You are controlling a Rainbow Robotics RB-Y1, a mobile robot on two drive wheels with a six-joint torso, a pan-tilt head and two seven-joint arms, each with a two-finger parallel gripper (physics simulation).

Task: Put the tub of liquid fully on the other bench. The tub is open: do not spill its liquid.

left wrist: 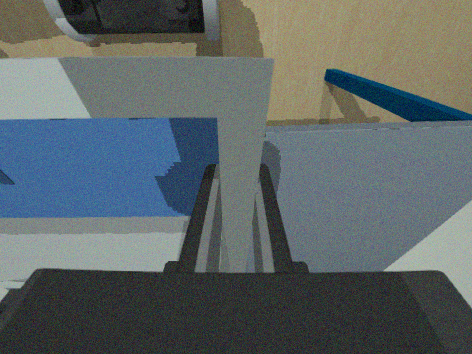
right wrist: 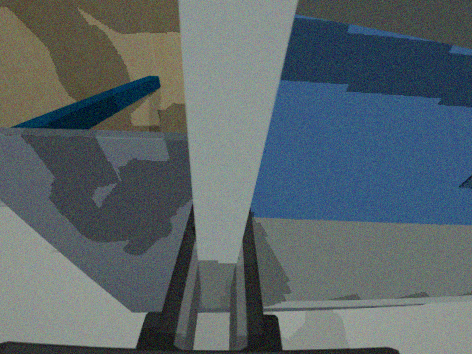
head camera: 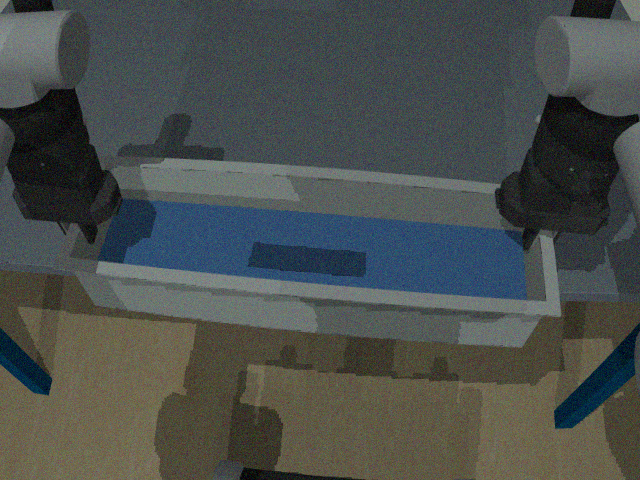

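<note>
A long pale grey open tub (head camera: pixel 330 291) (left wrist: pixel 240 150) (right wrist: pixel 225 130) holds blue liquid (head camera: pixel 413 253) (left wrist: pixel 90 165) (right wrist: pixel 360 145), whose surface lies below the rim. The tub overlaps the near edge of a grey bench (head camera: pixel 336 93) (left wrist: pixel 360 170) (right wrist: pixel 65 200); its near side sticks out over the floor. Whether its underside touches the bench top is hidden. My left gripper (head camera: pixel 77 232) (left wrist: pixel 237 176) is shut on the tub's end wall at the left of the head view. My right gripper (head camera: pixel 540 240) (right wrist: pixel 221 211) is shut on the end wall at the right.
Blue bench legs (head camera: pixel 25 364) (head camera: pixel 594 384) (left wrist: pixel 390 95) (right wrist: pixel 95 105) slant below the bench at both sides. Wooden floor (head camera: pixel 361 423) shows in front of the tub. Part of the robot's dark base (head camera: pixel 310 474) (left wrist: pixel 135 15) is at the bottom of the head view.
</note>
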